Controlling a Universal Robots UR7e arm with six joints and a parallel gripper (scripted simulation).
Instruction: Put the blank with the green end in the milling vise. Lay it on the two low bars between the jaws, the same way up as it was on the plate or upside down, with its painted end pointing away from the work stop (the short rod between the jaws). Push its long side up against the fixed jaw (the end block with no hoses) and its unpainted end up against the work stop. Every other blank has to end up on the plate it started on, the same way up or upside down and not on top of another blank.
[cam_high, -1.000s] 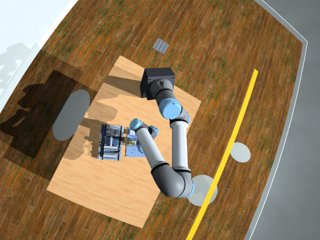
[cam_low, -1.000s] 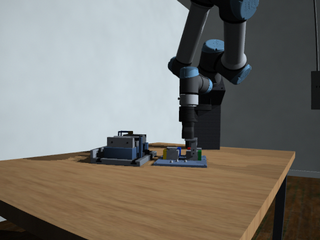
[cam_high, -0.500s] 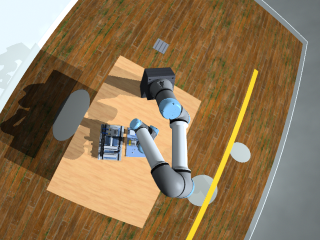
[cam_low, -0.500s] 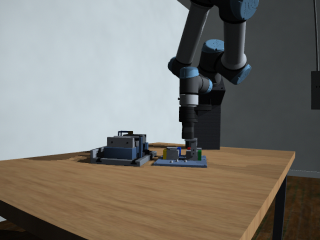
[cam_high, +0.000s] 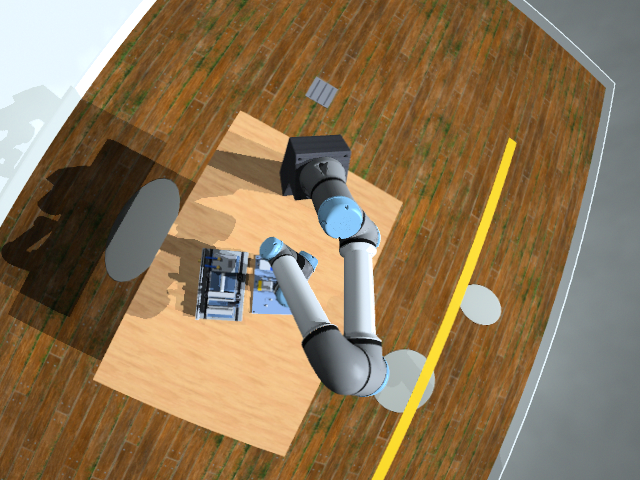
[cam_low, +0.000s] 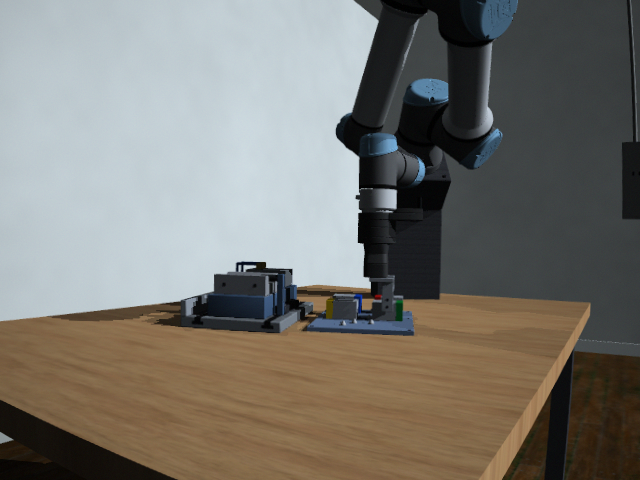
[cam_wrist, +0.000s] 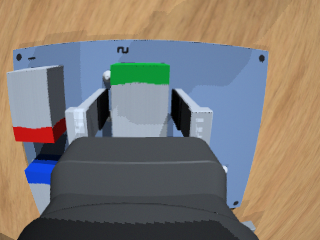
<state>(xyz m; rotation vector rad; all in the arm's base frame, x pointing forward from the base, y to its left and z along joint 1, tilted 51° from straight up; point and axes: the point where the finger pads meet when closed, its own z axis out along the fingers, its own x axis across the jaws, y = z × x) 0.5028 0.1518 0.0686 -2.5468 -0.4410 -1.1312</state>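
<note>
Right now my hand is 20 mm above the green-ended blank. Round my hand: red-ended blank 80 mm behind, 50 mm to the right, 20 mm below; then blue plate 40 mm to the right, 40 mm below, 20 mm ahead; then yellow-ended blank 80 mm to the right, 50 mm ahead, 20 mm below.
</note>
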